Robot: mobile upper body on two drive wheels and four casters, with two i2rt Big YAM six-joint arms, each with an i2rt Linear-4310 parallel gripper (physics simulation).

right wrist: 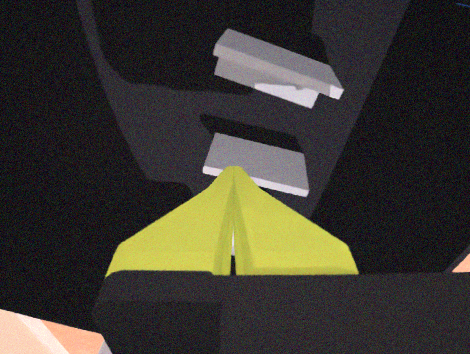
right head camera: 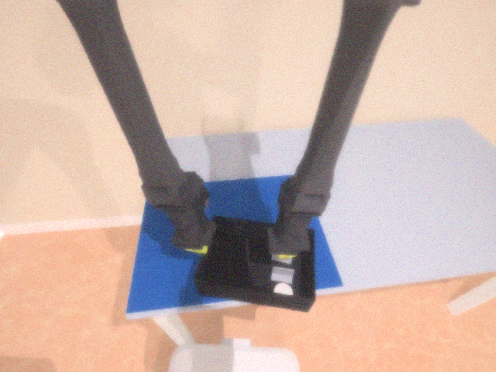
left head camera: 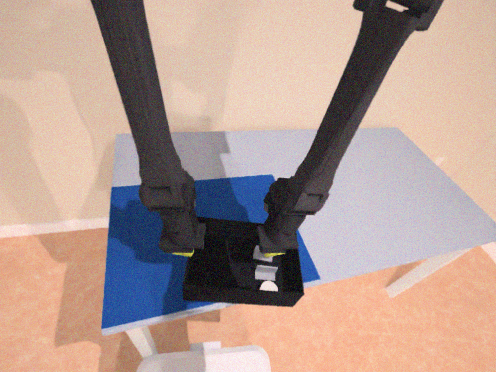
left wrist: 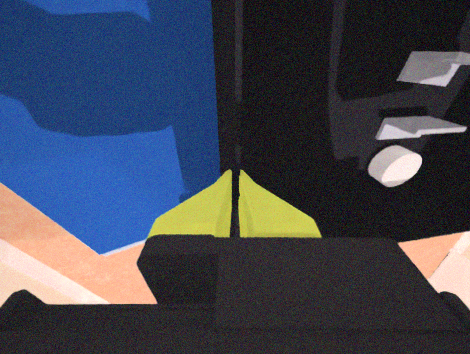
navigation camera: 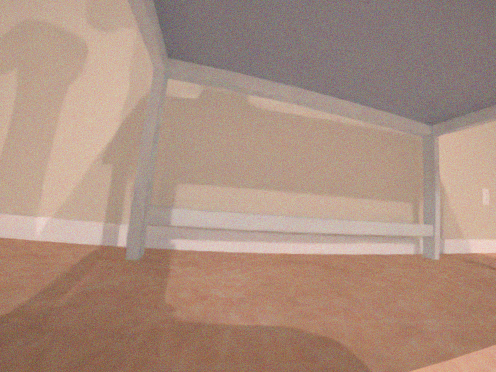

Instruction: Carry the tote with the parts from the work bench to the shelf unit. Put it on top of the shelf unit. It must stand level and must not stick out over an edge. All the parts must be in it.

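Frame: origin at the left arm's base, x right, y up, z back, level; millimetres.
Where they show: left gripper, fingertip midpoint: (right head camera: 205, 251) (left head camera: 189, 254) (left wrist: 235, 177); right gripper, fingertip midpoint: (right wrist: 233, 178) (right head camera: 280, 256) (left head camera: 265, 254).
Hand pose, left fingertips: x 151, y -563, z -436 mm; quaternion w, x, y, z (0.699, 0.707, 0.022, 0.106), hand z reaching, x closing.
Note:
Each offset is from my left fingertips to the top centre of the thing. "spot": to the spot under its first point. Level surfaces: height alone.
The black tote {dz +7, dx +147, dy +17 mm} (left head camera: 243, 262) stands askew on the blue mat {dy -83 mm} (left head camera: 136, 266), and its near end juts over the work bench's front edge. Three grey parts lie in its right half: a block {dz -28, dx +220, dy -40 mm} (left head camera: 262, 254), a second block {dz +33, dx +218, dy -40 mm} (left head camera: 266, 272) and a round disc {dz +82, dx +217, dy -56 mm} (left head camera: 269, 286). My left gripper (left head camera: 183, 254) is shut, its tips right at the tote's left wall (left wrist: 226, 105), with nothing seen between them (left wrist: 235, 172). My right gripper (left head camera: 273, 254) is shut inside the tote, its tips (right wrist: 233, 168) just over a flat grey block (right wrist: 256, 163).
The pale grey work bench {dy -85 mm} (left head camera: 357, 192) runs off to the right, against a beige wall. My white base (left head camera: 209, 358) stands just below the bench's front edge. The navigation view shows the bench's leg {spot: dz -517, dx -251, dy -534 mm} (navigation camera: 145, 166) and a low rail (navigation camera: 298, 226) over the orange floor.

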